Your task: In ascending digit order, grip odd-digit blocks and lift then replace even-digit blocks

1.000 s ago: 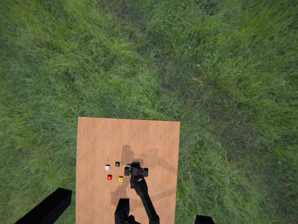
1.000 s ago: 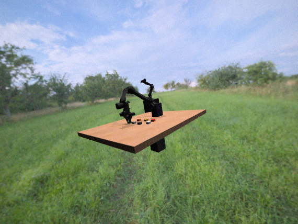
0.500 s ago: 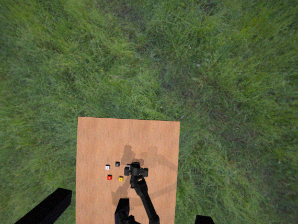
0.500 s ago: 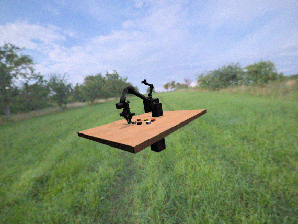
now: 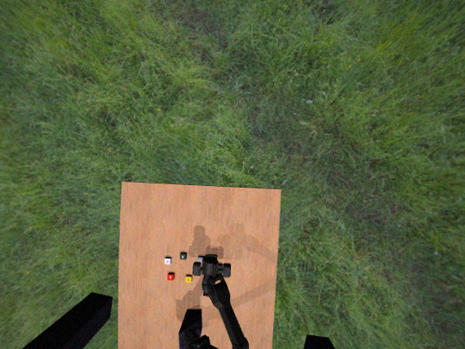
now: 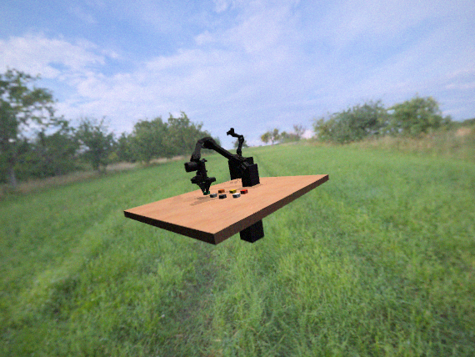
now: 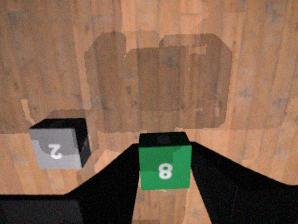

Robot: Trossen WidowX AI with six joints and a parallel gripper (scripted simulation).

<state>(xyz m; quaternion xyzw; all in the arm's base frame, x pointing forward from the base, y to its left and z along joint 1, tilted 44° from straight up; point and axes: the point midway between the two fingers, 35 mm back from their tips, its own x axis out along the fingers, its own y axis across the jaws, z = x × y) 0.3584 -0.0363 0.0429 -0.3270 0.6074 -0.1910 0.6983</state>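
Right now the red block is 220 mm to the left of my gripper tip, 140 mm behind it and 10 mm below it. Also, from my gripper tip: grey block (70 mm to the left, 10 mm below, 10 mm behind); then green block (10 mm behind); then orange block (120 mm behind, 10 mm to the left, 10 mm below).
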